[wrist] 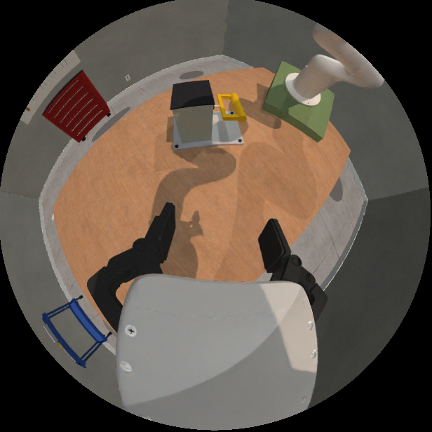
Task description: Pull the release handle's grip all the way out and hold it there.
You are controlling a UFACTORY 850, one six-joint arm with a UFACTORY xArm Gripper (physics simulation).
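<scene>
The release handle's yellow grip (238, 107) is a D-shaped loop at the upper middle of the wrist view. It sticks out from the right side of a beige box with a black top (193, 117), close to the box. The box stands on a grey base plate (227, 135) with dark bolts at its corners. My gripper (221, 222) is wide open, with nothing between its black fingers. It hangs above the table, well apart from the grip, which lies beyond the fingertips. The rod between grip and box is mostly hidden.
The wooden table (125, 175) carries a green block (290, 117) with the white arm's base (303, 89) on it, right of the grip. A red tool cabinet (77, 106) stands beyond the table at the upper left. A blue frame (90, 320) is at the lower left.
</scene>
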